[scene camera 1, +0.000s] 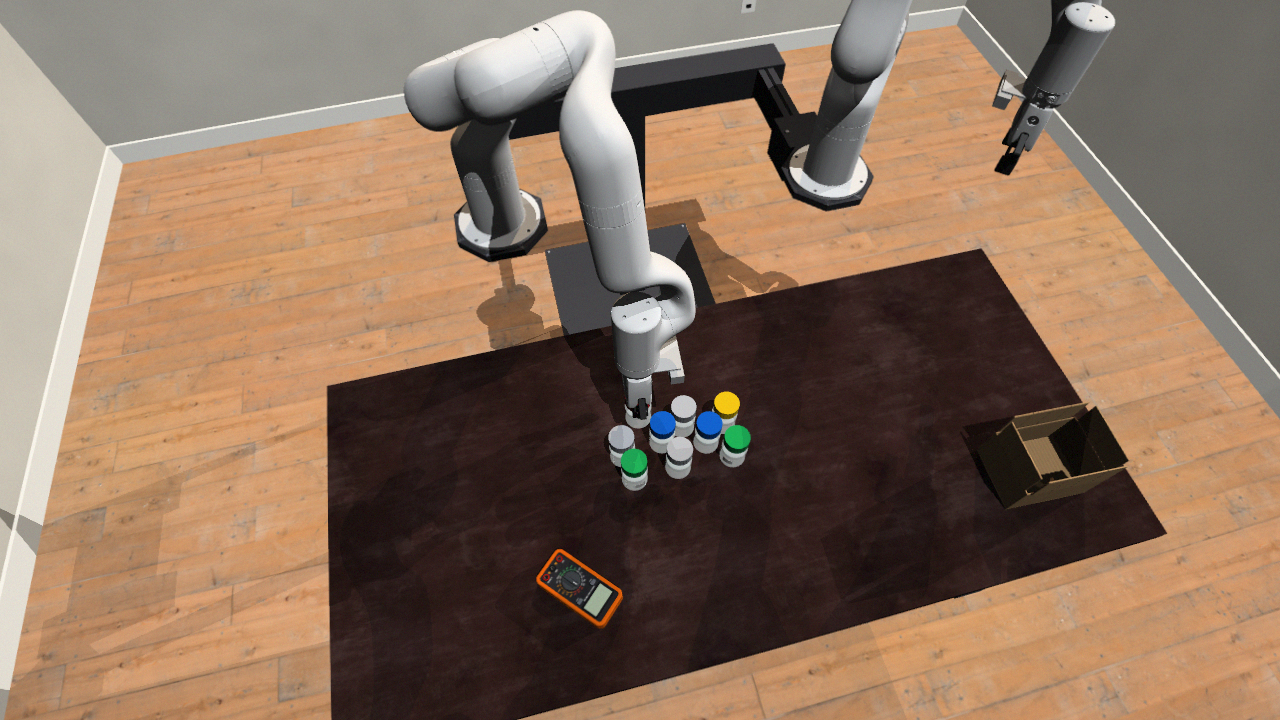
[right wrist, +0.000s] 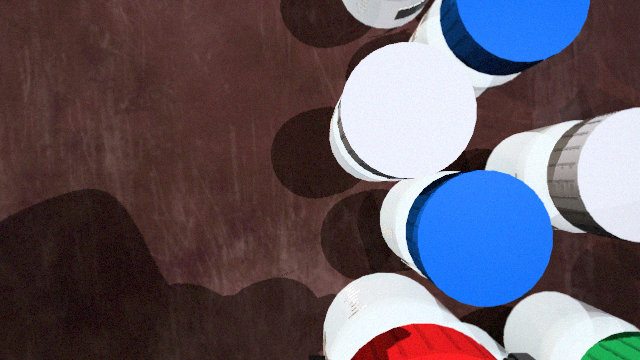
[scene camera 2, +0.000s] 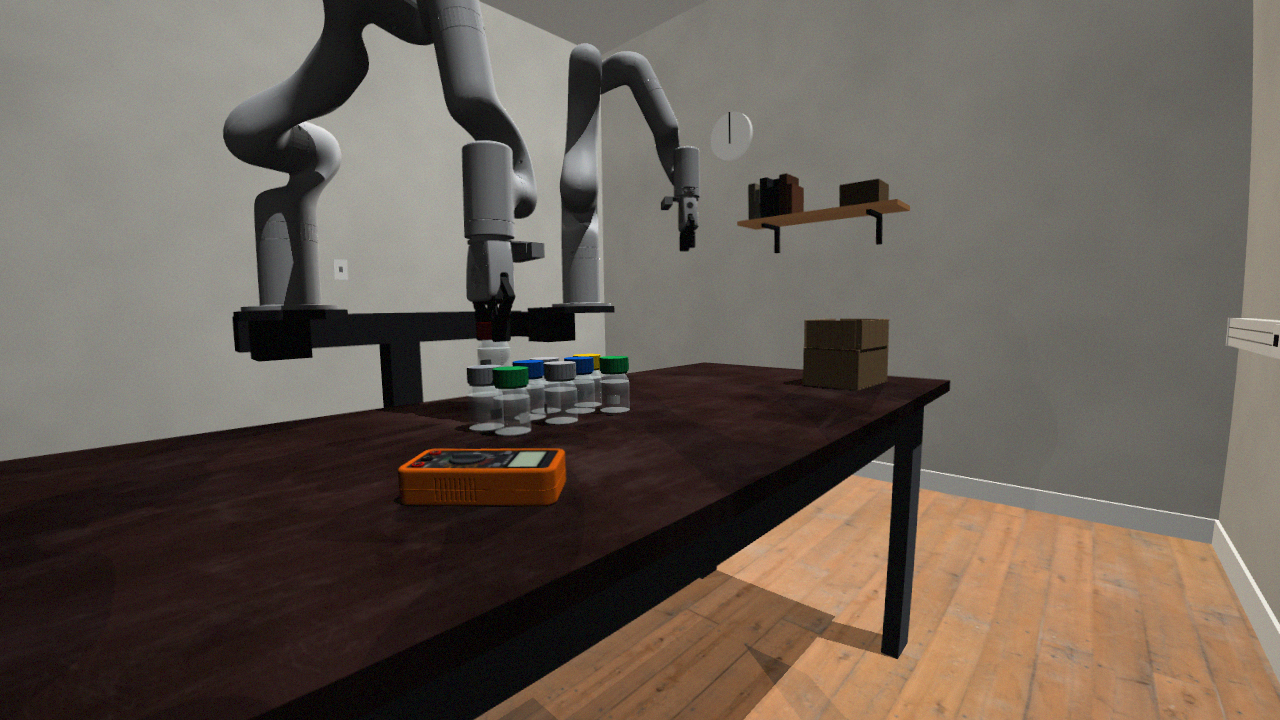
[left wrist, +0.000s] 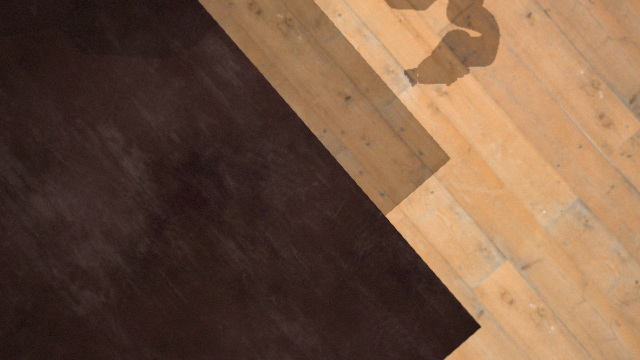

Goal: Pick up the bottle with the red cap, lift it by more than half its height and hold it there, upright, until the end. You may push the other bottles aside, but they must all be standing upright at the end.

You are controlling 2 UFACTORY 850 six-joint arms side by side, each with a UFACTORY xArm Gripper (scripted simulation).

cardboard box: scene camera 1; scene camera 2; not seen in the right wrist view (out of frame); not seen in the left wrist view (out of frame)
same spot on cardboard box: [scene camera 2: 830, 360] = [scene camera 1: 1004, 468]
